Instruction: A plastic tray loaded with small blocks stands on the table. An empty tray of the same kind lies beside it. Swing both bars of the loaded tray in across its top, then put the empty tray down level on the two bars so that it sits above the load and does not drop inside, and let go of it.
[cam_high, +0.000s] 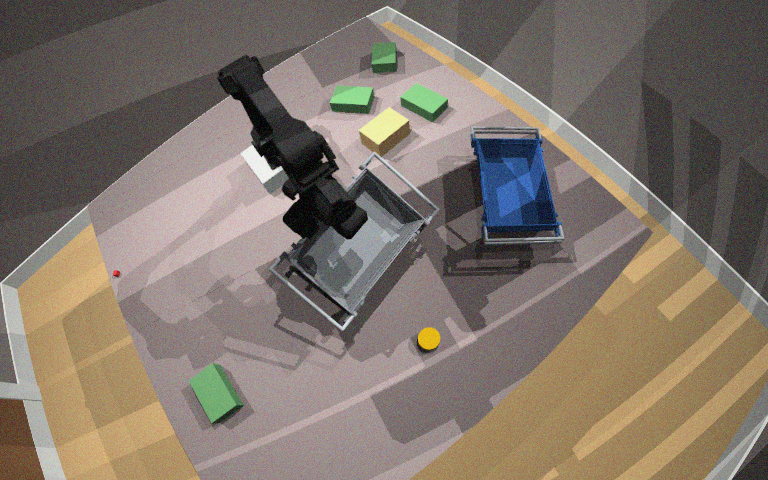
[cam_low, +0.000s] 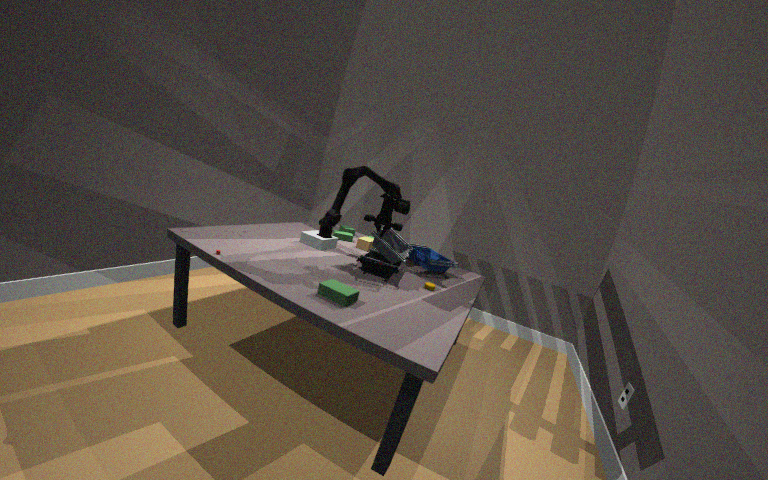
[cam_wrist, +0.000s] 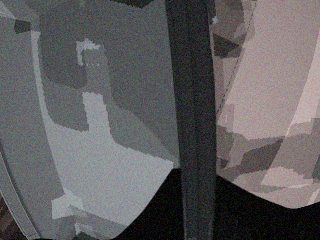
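Now: gripper tip 70 mm short of the grey tray and 20 mm to the right of it. From my gripper tip the other things lie so: yellow disc (310 mm ahead, 140 mm below, 40 mm to the left); orange block (280 mm to the left, 220 mm behind, 120 mm below).
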